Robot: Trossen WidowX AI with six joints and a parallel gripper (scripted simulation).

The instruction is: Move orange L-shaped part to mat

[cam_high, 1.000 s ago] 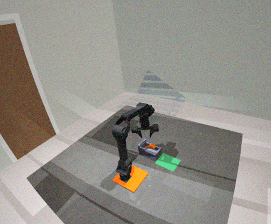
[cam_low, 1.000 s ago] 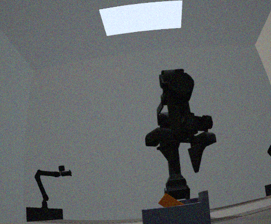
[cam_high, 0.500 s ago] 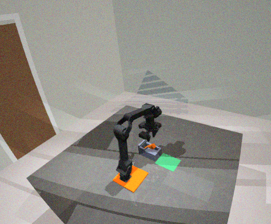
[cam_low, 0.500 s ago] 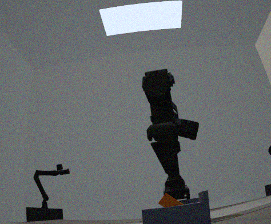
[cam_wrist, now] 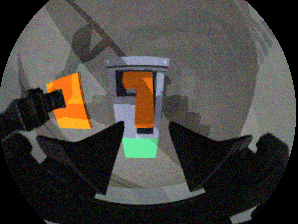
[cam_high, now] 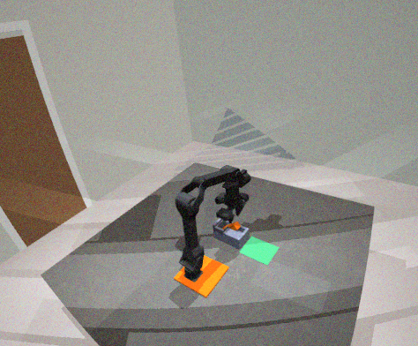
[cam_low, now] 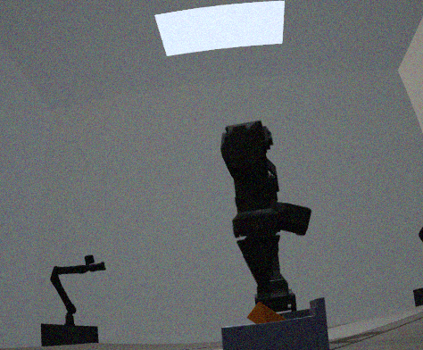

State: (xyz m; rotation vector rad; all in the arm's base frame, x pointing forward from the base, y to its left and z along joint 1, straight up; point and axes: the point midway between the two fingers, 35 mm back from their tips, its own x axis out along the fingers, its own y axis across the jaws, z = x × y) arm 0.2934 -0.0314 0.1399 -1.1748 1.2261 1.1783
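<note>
My gripper tip is now 2 cm short of the tray wall, 2 cm to the left of it and 7 cm above it. Round my gripper tip: orange L-shaped part: 2 cm behind, 3 cm to the left, 7 cm below; green mat: 2 cm behind, 14 cm to the right, 13 cm below.
</note>
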